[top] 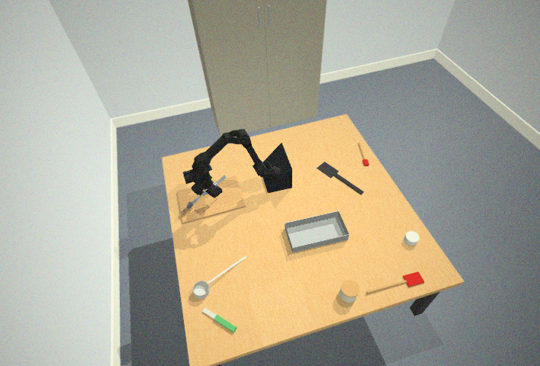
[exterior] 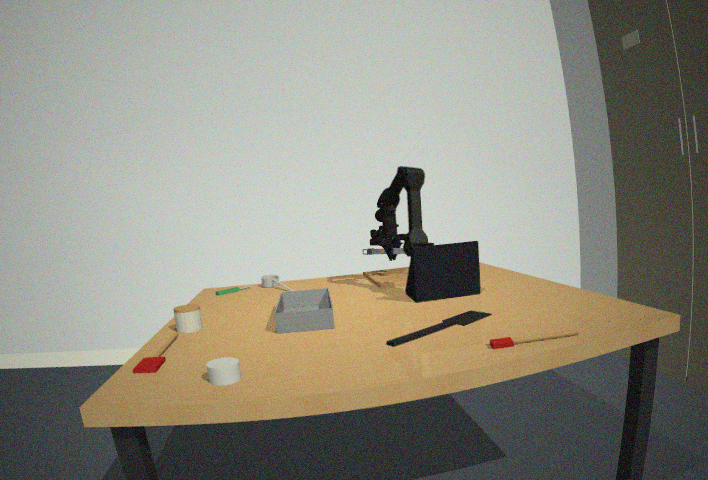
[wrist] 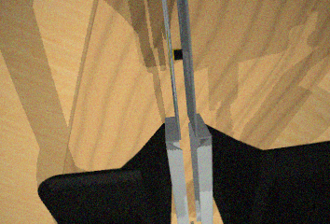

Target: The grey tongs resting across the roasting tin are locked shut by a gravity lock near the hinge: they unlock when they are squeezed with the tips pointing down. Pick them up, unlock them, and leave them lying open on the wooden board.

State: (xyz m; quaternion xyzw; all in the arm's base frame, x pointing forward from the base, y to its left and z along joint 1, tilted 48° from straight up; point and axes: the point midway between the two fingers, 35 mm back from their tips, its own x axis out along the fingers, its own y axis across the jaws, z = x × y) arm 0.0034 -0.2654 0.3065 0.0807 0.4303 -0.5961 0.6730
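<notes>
My gripper tip is now 7 cm above the wooden board and 2 cm past it. Also, from my gripper tip: black spatula (76 cm to the left, 7 cm below, 7 cm ahead); then roasting tin (48 cm to the left, 40 cm ahead, 5 cm below); then green-handled tool (66 cm ahead, 11 cm to the right, 7 cm below).
</notes>
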